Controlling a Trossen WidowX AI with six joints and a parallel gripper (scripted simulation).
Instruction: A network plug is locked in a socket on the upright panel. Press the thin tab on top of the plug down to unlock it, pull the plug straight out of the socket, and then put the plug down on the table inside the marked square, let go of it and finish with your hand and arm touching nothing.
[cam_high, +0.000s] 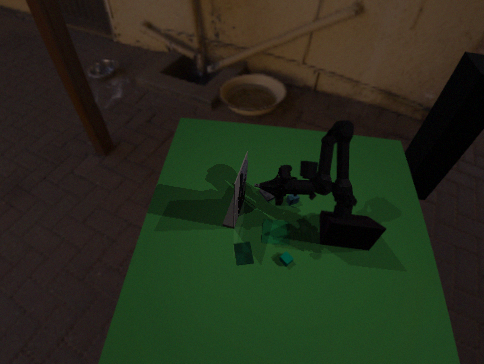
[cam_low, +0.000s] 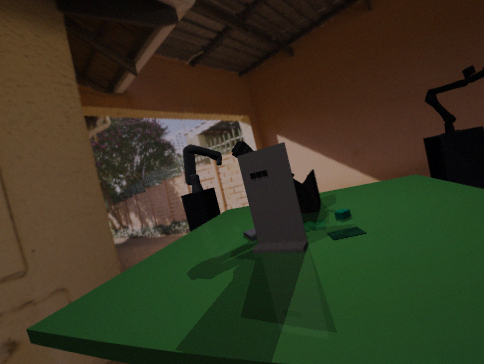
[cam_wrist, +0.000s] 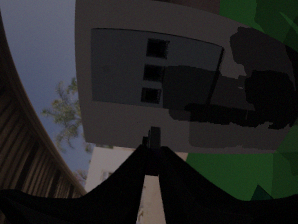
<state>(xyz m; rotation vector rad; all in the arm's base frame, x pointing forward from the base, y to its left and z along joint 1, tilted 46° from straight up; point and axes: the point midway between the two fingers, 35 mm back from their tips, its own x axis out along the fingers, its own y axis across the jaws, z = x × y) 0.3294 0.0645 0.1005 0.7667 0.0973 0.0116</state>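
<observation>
Right now the green patch is 10 cm behind my gripper tip, 6 cm to the left of it and 24 cm below it. Also, from my gripper tip: upright panel: 8 cm ahead, 3 cm to the right, 9 cm below; plug: right at my gripper tip; grey flat tile: 7 cm behind, 15 cm to the right, 23 cm below.
</observation>
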